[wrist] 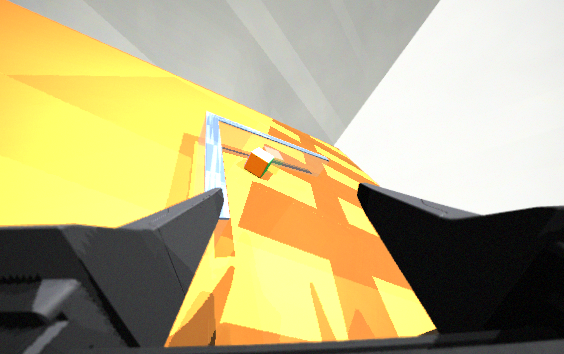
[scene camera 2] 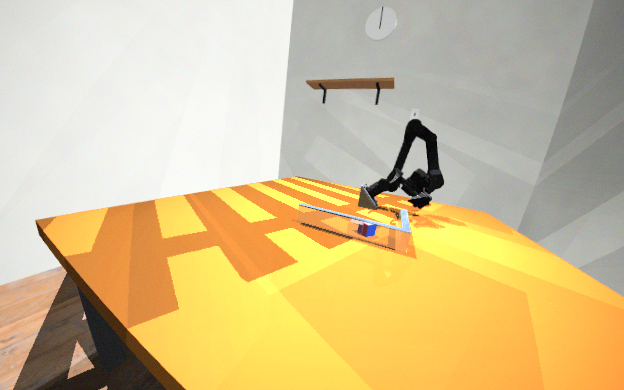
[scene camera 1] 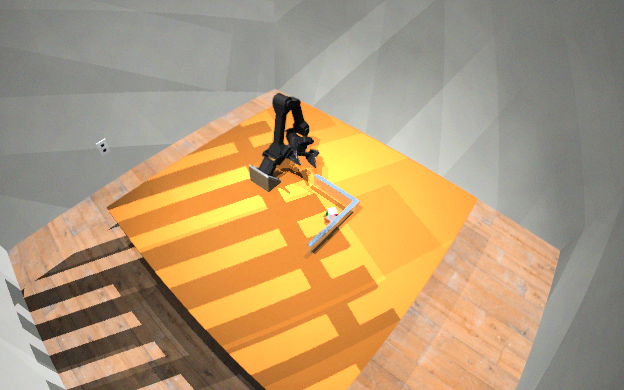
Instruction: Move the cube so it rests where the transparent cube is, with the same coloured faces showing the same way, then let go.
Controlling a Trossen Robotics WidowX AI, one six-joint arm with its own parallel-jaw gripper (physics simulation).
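Places are measured from the arm's base along level axes (x down, y back, z left), in centimetres.
Pixels of known places: gripper, fingertip midpoint: (wrist: 290,191) (scene camera 2: 398,191) (scene camera 1: 308,166); arm's base, link origin: (scene camera 2: 369,192) (scene camera 1: 264,172).
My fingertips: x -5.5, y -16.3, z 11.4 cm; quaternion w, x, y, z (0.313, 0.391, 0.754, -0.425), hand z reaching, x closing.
Observation:
Ahead of a thing's pixels: the offset from my fingertips to its top centre. Level surfaces: height alone.
The cube @[dz -8.0, dx +7.7, dy -19.8 cm] (scene camera 1: 332,211) (scene camera 2: 370,229) (wrist: 258,163) sits on the table inside the corner of a low clear wall. Its top is white; an orange and a green side show in the wrist view, blue and red sides in scene camera 2. The transparent cube @[dz -11.2, dx +7.7, dy -21.7 cm] (scene camera 1: 330,218) (wrist: 273,151) is a faint pale shape close beside it, beyond it in the wrist view; its face colours are hard to tell. My gripper (scene camera 1: 306,164) (scene camera 2: 422,200) (wrist: 290,191) is open and empty, above the table near the arm's base, well apart from the cube.
The clear L-shaped wall with pale blue top edges (scene camera 1: 356,201) (scene camera 2: 404,221) (wrist: 213,150) stands around two sides of the cubes. One arm of it reaches toward my gripper. A grey plate (scene camera 1: 263,179) (scene camera 2: 367,198) stands at the arm's base. Striped shadows cross the orange table @[dx +11.7 cm] (scene camera 1: 420,200) (scene camera 2: 400,310).

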